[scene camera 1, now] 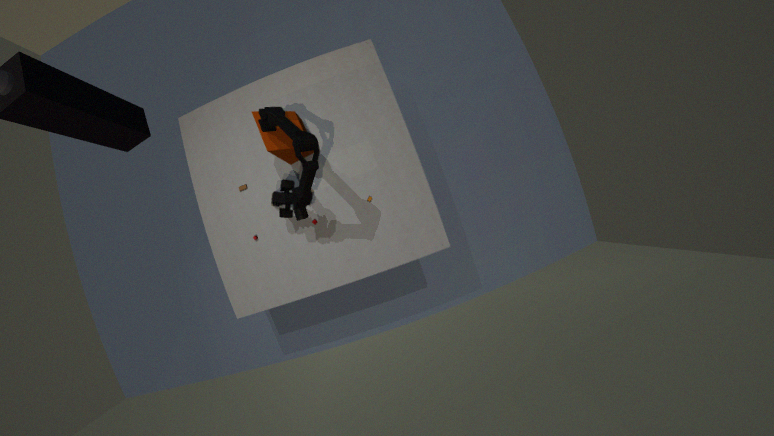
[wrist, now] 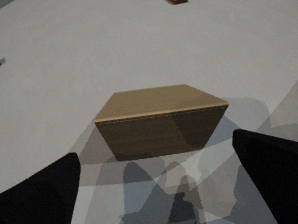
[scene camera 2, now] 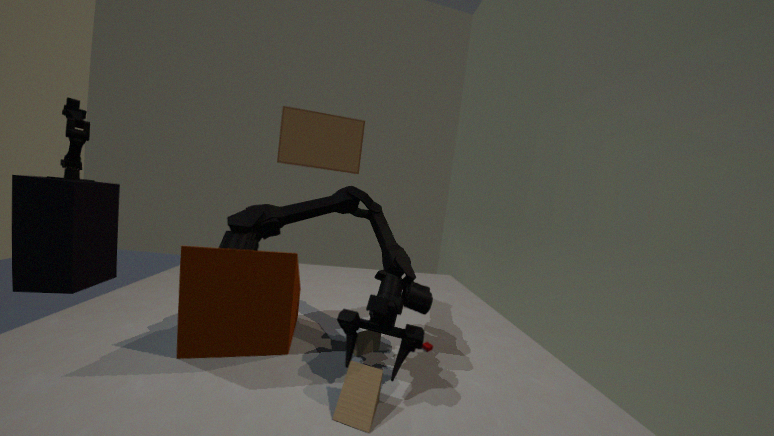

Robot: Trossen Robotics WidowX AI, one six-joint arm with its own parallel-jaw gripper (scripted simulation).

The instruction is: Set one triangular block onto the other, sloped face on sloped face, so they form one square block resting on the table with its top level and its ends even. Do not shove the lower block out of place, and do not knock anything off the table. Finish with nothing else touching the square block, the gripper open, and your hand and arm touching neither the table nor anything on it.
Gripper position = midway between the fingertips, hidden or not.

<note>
The gripper [scene camera 2: 368,373] is open, with nothing in its grasp. Further things: a tan triangular block [wrist: 161,121].
The gripper is seen too in the wrist view [wrist: 157,150].
</note>
